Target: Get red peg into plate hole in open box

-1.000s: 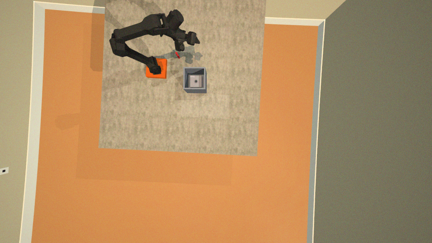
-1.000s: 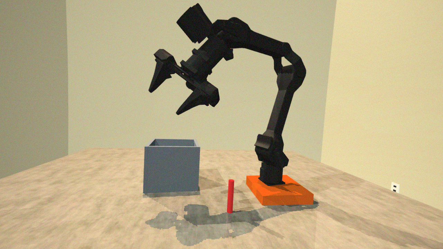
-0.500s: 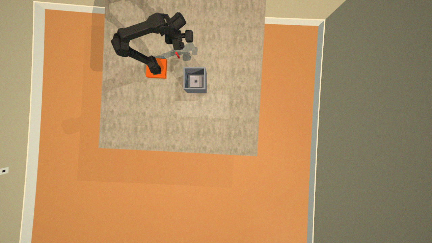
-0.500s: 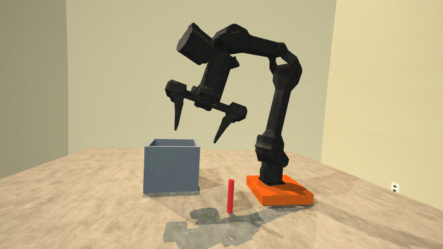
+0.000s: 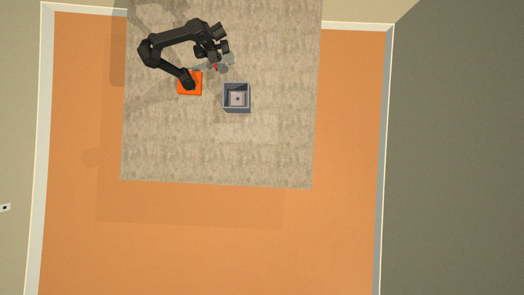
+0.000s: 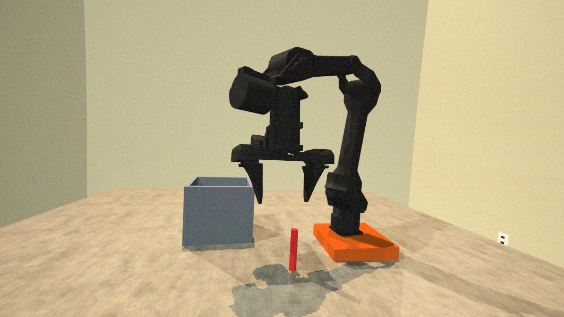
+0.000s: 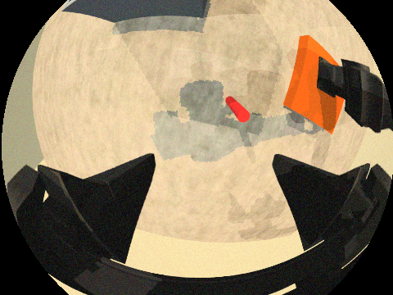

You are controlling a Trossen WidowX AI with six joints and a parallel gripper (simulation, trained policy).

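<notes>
The red peg is 10 cm below my gripper tip, 3 cm behind it and 2 cm to the right of it. Also, from my gripper tip: pale plate (24 cm to the right, 9 cm below, 9 cm ahead).
</notes>
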